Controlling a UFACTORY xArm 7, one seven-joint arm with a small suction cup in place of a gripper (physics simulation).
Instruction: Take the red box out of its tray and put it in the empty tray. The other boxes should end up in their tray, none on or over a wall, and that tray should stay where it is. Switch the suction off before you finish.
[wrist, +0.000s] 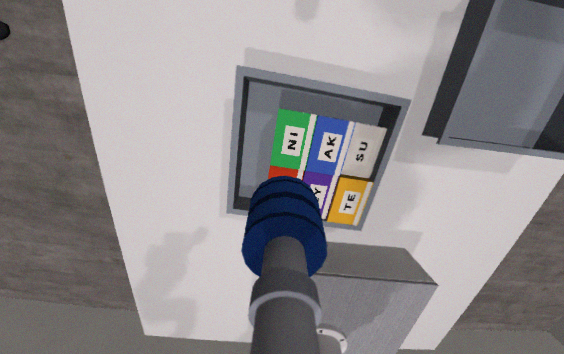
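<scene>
The red box lies in the lower row of its tray, below the green NI box; the blue cup hides most of it and its label. Beside these are the blue AK box, the white SU box, the purple box, partly hidden, and the orange TE box. My suction cup appears above the red box, with no box seen lifted; its contact face is hidden. The other tray shows in part at the upper right; no box shows in its visible part.
A grey metal block stands below the box tray, partly behind my tool. The trays and block stand on a white table top. A brown floor shows beyond its edges. A small dark object is at the far upper left.
</scene>
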